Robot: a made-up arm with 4 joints.
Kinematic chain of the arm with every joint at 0, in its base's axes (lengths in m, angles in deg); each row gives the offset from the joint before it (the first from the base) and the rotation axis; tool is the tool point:
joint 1: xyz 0 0 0.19 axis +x
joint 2: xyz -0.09 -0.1 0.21 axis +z
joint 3: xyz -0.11 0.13 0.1 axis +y
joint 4: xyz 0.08 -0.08 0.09 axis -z
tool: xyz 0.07 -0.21 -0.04
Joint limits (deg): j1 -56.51..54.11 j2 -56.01..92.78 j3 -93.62..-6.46 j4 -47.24..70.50
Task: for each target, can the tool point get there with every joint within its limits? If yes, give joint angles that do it. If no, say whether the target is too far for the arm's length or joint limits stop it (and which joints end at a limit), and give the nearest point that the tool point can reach.
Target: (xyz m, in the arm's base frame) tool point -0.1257 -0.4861 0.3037
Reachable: yes | joints 38.03 28.13 -67.82 22.33
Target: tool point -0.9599 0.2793 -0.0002
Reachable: no: too far | nearest point -0.2986 0.2378 0.3486 | short by 0.749 m
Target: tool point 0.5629 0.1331 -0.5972
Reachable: no: too far | nearest point 0.0034 -0.3184 0.1124 | short by 1.010 m
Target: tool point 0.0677 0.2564 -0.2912
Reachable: no: joint limits stop it (at a limit: joint 1, joint 3, joint 4) | nearest point -0.0496 0.3620 0.3522 | short by 0.662 m
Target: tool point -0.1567 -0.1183 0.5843
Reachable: yes | joints -31.88 41.69 -60.61 61.59
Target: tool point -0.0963 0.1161 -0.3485
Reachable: no: joint limits stop it (at a limit: joint 1, joint 3, joint 4) | nearest point -0.0941 -0.3341 0.0907 | short by 0.629 m
